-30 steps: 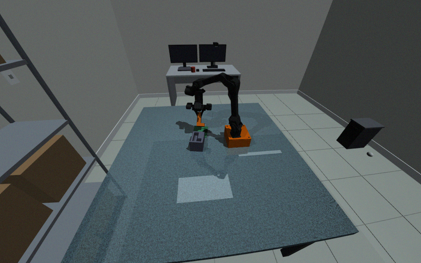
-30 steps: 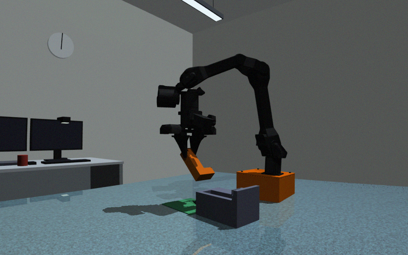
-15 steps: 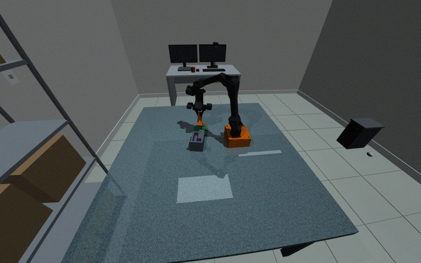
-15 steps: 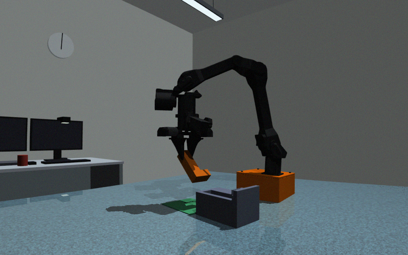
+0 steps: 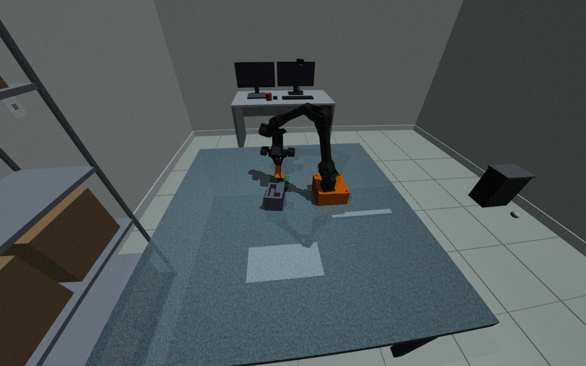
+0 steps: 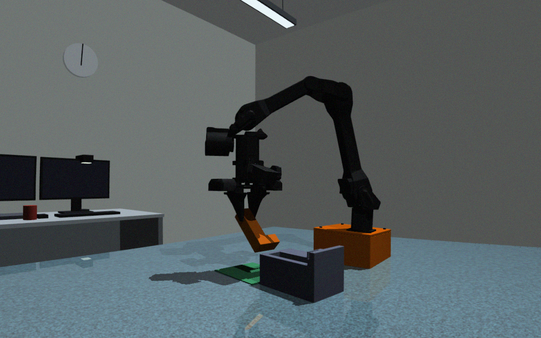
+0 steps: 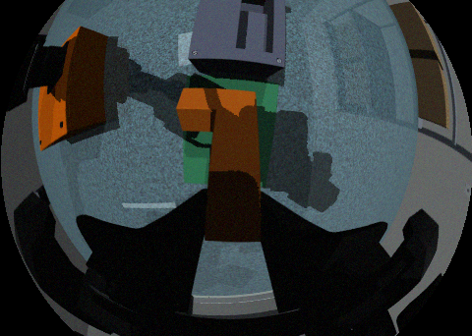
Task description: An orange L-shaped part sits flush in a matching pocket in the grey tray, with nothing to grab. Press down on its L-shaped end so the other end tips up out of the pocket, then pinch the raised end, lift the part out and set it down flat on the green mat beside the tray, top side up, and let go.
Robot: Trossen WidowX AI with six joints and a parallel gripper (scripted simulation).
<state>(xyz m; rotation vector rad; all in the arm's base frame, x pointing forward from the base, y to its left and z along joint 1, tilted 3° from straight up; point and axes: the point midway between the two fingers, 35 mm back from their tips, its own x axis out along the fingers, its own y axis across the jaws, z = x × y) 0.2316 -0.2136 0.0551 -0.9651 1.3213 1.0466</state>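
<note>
Right now my gripper tip is 20 mm to the right of the green mat and 140 mm above it. The rest, counted from my gripper tip: orange L-shaped part (10 mm behind, 30 mm to the left, 30 mm below).
</note>
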